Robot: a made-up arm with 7 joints.
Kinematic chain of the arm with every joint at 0, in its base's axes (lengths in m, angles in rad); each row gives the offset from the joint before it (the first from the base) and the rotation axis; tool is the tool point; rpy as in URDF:
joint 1: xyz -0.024 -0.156 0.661 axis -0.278 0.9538 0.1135
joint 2: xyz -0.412 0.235 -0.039 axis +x
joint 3: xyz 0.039 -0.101 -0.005 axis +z
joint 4: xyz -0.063 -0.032 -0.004 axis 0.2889 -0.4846 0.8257
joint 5: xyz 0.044 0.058 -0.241 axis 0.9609 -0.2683 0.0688
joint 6: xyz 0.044 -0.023 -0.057 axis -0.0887 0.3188 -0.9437
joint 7: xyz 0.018 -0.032 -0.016 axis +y
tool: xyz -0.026 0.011 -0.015 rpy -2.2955 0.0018 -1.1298
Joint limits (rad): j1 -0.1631..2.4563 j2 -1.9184..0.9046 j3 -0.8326..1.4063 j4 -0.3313..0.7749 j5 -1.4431..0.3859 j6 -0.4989..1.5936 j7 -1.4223..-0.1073
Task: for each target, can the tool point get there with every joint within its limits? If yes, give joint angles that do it. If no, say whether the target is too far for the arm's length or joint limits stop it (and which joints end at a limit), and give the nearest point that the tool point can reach.
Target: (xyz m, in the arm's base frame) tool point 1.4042 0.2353 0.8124
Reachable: no: too far | nearest point 0.4152 0.1017 0.8058 | short by 0.998 m
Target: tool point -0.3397 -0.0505 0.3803
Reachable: yes | joints 0.0373 -0.0424 0.5764 0.3163 -1.0688 0.4386 -1.0416
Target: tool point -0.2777 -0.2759 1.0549
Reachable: yes | joints 1.5311 -0.5499 -0.2932 -0.2330 -0.0770 -0.1577 -0.5650
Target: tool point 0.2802 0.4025 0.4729
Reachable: no: joint limits stop it (at a limit: joint 1, joint 2, joint 4, joint 7) | nearest point 0.2845 0.1666 0.6955 | short by 0.324 m
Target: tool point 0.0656 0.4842 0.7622
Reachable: no: joint limits stop it (at a limit: joint 1, joint 2, joint 4, joint 5, joint 6, joint 7) | nearest point -0.1102 0.3791 0.9908 | short by 0.307 m
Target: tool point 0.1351 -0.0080 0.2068
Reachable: no: joint limits stop it (at a limit: joint 1, joint 3, joint 5, joint 7) | nearest point -0.1483 0.0324 0.3427 | short by 0.317 m
